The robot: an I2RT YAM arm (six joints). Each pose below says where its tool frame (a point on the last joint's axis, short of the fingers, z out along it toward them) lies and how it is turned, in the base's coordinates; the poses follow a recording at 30 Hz.
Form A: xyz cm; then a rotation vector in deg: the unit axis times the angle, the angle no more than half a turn.
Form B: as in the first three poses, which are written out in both.
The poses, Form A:
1: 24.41, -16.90, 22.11, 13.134, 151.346, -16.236
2: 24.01, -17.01, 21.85, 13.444, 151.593, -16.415
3: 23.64, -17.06, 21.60, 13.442, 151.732, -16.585
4: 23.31, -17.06, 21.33, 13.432, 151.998, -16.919
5: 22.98, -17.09, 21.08, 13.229, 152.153, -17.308
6: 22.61, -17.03, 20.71, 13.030, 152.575, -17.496
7: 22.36, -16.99, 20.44, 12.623, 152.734, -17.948
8: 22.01, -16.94, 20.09, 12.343, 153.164, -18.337
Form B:
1:
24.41, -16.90, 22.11
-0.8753, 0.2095, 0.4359
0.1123, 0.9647, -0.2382
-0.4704, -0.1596, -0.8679

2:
24.01, -17.01, 21.85
-0.8770, 0.2131, 0.4307
0.1160, 0.9637, -0.2407
-0.4663, -0.1611, -0.8698

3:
23.64, -17.06, 21.60
-0.8782, 0.2132, 0.4281
0.1157, 0.9633, -0.2424
-0.4640, -0.1634, -0.8706

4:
23.31, -17.06, 21.33
-0.8806, 0.2133, 0.4231
0.1150, 0.9625, -0.2458
-0.4596, -0.1678, -0.8721

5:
22.98, -17.09, 21.08
-0.8825, 0.2115, 0.4201
0.1117, 0.9619, -0.2495
-0.4569, -0.1733, -0.8725

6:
22.61, -17.03, 20.71
-0.8862, 0.2085, 0.4138
0.1095, 0.9619, -0.2504
-0.4502, -0.1766, -0.8753

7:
22.36, -16.99, 20.44
-0.8884, 0.2044, 0.4111
0.1035, 0.9616, -0.2544
-0.4473, -0.1834, -0.8754

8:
22.01, -16.94, 20.09
-0.8923, 0.2009, 0.4042
0.0998, 0.9611, -0.2574
-0.4402, -0.1893, -0.8777

